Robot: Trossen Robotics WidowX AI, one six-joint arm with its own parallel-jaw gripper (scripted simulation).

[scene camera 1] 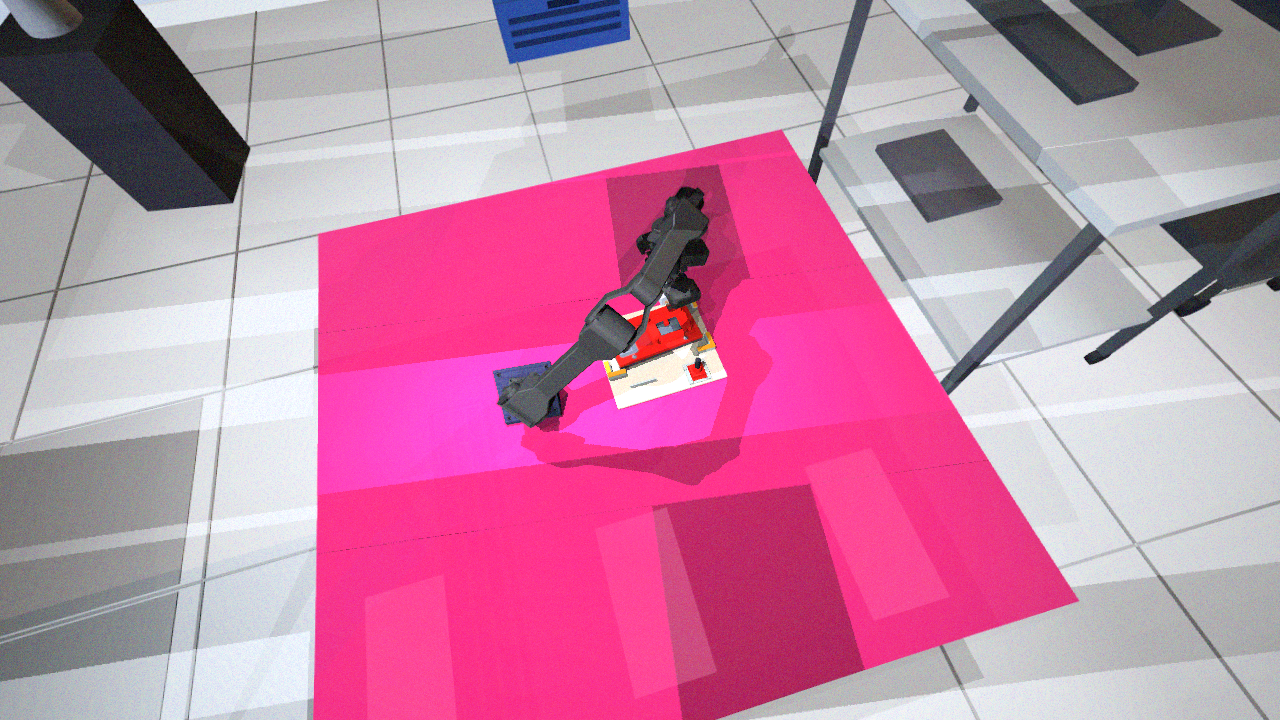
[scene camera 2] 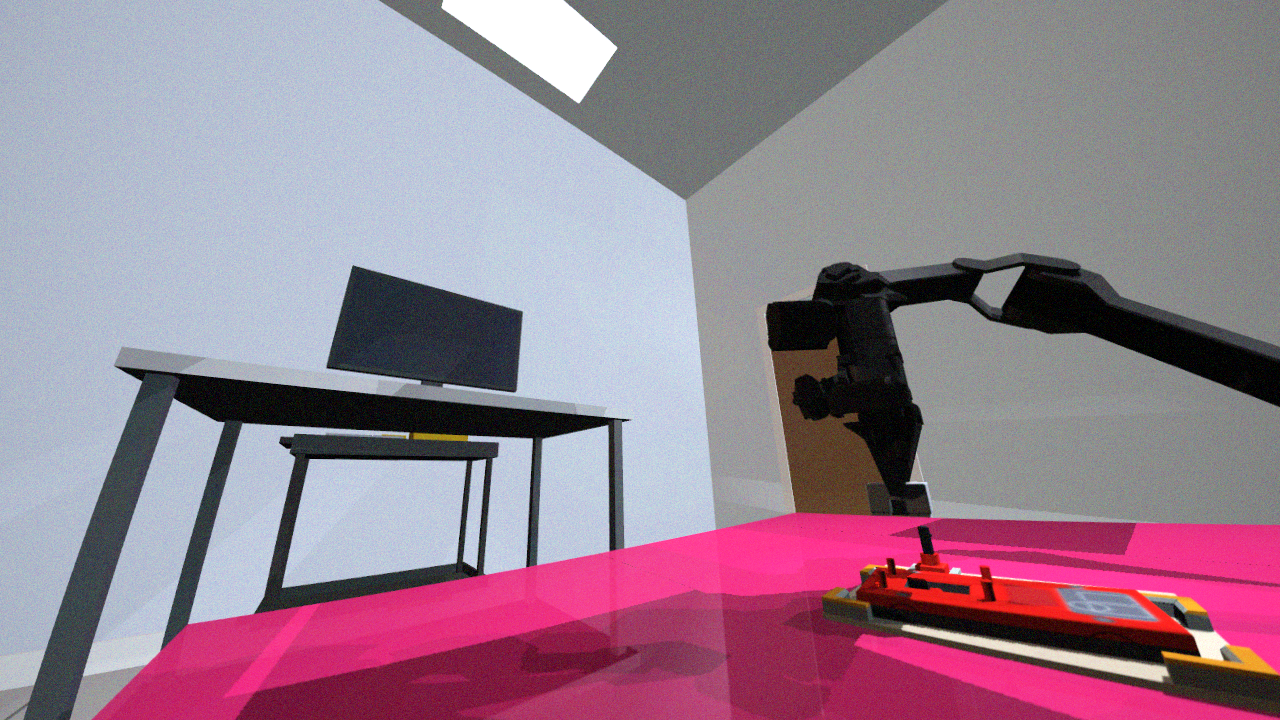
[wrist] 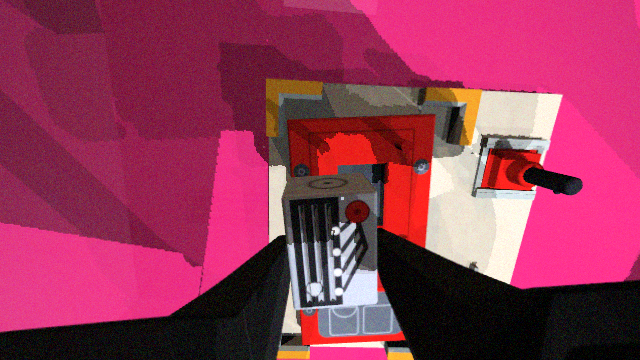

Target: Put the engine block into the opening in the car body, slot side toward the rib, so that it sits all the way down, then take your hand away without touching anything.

my gripper: holds a grey engine block (wrist: 330, 221)
